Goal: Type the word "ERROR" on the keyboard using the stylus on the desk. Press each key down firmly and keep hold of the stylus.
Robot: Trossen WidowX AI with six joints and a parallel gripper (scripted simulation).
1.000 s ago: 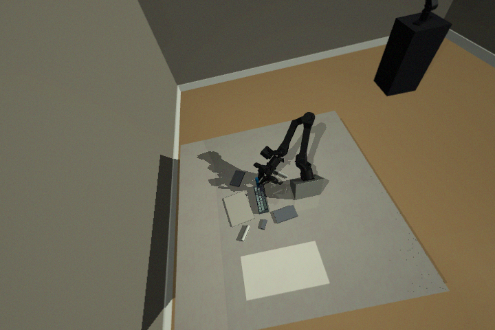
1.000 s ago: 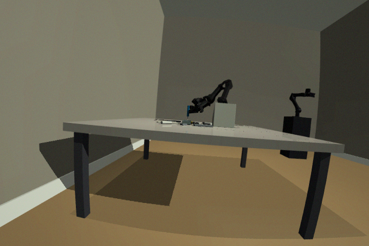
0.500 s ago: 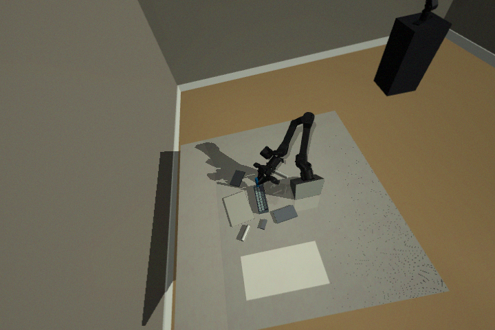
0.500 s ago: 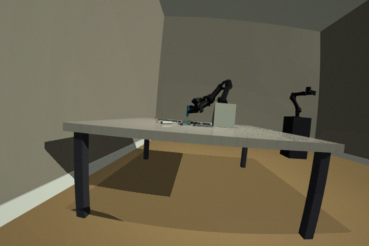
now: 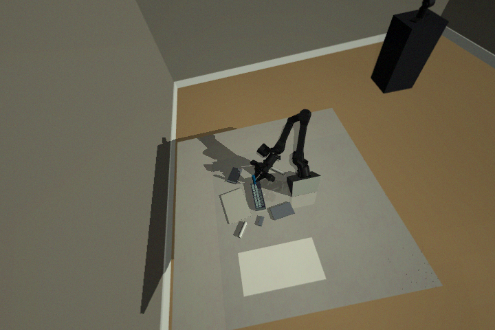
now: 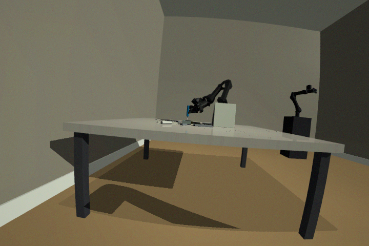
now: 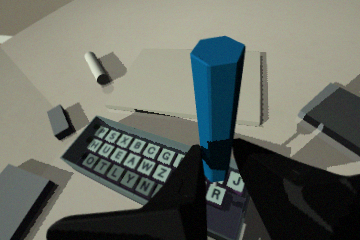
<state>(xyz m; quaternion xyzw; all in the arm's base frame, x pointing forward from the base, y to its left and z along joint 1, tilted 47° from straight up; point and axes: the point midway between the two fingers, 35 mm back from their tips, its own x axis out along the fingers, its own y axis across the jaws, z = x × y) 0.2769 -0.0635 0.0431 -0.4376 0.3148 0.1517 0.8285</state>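
My gripper tip is now 13 cm past the grey block, 19 cm to the right of it and 8 cm above it. The rest, counted from my gripper tip: blue stylus: 2 cm below; then notepad: 15 cm ahead, 10 cm to the left, 9 cm below.
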